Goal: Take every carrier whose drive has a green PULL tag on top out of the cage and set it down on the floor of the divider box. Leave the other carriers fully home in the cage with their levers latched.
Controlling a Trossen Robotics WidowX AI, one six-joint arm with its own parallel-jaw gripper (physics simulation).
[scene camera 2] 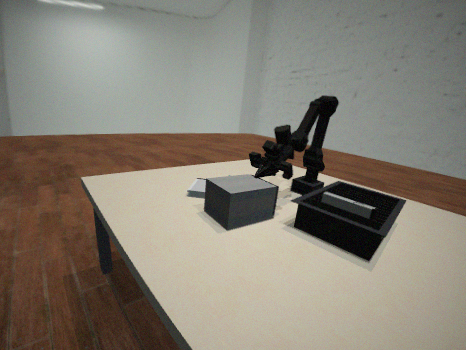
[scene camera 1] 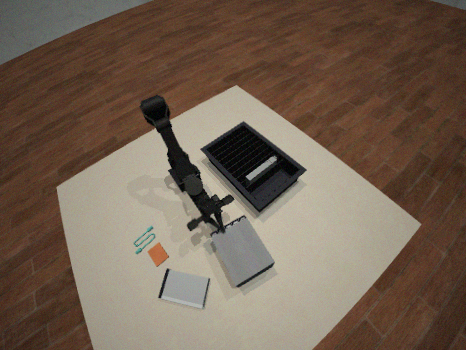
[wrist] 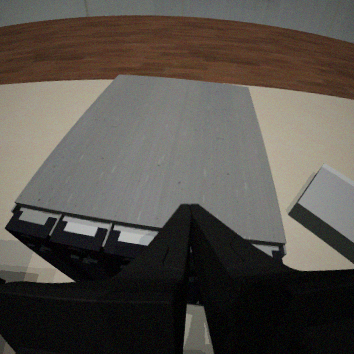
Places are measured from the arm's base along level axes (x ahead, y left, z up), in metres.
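Pixels of known places: gripper, between the fingertips: point(scene camera 2: 255, 176) point(scene camera 1: 224, 232) point(wrist: 188, 211); arm's base, origin of its link: point(scene camera 2: 310, 180).
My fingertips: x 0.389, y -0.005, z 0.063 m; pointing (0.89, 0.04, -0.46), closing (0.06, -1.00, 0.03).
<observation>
For each thing: its top centre in the pictures, then the offset to it from my fingertips. "*": a spot on its surface instead. Level surfaces: height alone.
- grey cage, centre of its top: point(wrist: 166, 127) point(scene camera 2: 242, 182) point(scene camera 1: 240, 247) 0.076 m ahead, 0.016 m left, 0.004 m down
- black divider box, centre of its top: point(scene camera 2: 355, 200) point(scene camera 1: 250, 158) 0.222 m back, 0.281 m left, 0.031 m down
- light grey carrier, centre of its top: point(scene camera 2: 349, 200) point(scene camera 1: 262, 166) 0.142 m back, 0.287 m left, 0.011 m down
- flat grey-white case, centre of its top: point(scene camera 1: 183, 287) point(scene camera 2: 204, 184) 0.055 m ahead, 0.234 m right, 0.096 m down
- orange square, a spot on its surface: point(scene camera 1: 158, 254) * 0.119 m back, 0.270 m right, 0.118 m down
- teal cable, centre of its top: point(scene camera 1: 143, 239) 0.213 m back, 0.299 m right, 0.114 m down
- table, height of its surface: 0.123 m down
The grey cage point(scene camera 1: 243, 255) point(scene camera 2: 240, 185) point(wrist: 165, 150) stands on the table. Its front, with several carriers, faces the arm's base. In the wrist view, carrier fronts with pale patches, one of them a carrier point(wrist: 81, 227), show under the top's near edge; the fingers hide others. No green tag can be made out. My gripper point(scene camera 1: 222, 230) point(scene camera 2: 257, 176) point(wrist: 188, 211) is shut and empty, its tips at the cage's front top edge; contact cannot be told. The black divider box point(scene camera 1: 230, 177) point(scene camera 2: 332, 237) holds one light grey carrier point(scene camera 1: 261, 169) point(scene camera 2: 347, 204) beside its slots.
A flat grey-white case point(scene camera 1: 185, 288) point(scene camera 2: 197, 188) point(wrist: 332, 205) lies beside the cage. An orange square point(scene camera 1: 158, 254) and a teal cable point(scene camera 1: 145, 240) lie on the table point(scene camera 1: 330, 210) point(scene camera 2: 240, 280). The divider box stands on the cage's other side, near the arm's base.
</observation>
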